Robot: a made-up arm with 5 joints.
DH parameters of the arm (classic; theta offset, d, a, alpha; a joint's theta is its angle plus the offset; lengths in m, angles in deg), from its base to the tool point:
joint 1: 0 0.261 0 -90
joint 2: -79.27 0 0.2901 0
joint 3: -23.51 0 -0.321 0
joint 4: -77.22 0 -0.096 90
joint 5: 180 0.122 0 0
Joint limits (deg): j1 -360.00..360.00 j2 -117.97..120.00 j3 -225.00..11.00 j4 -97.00..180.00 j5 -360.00..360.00
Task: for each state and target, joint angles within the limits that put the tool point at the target. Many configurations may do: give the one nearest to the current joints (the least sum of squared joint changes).
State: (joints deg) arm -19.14 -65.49 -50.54 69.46 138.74
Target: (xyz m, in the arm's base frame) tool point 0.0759 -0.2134 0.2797
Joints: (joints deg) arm -70.42 -42.08 -18.83 72.57 138.74
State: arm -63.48 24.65 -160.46 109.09 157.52
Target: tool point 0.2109 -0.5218 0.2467
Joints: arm -67.99 52.68 -131.71 123.68 157.52
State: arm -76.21 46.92 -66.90 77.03 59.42
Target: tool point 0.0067 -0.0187 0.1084
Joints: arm -70.29 46.40 -21.28 104.39 59.42
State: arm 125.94 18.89 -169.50 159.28 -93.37
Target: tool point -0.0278 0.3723 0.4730
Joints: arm 94.27 25.67 -119.44 175.29 -93.37
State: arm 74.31 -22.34 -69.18 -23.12 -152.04
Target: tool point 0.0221 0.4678 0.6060
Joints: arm 87.30 -5.60 -64.85 -18.58 -152.04
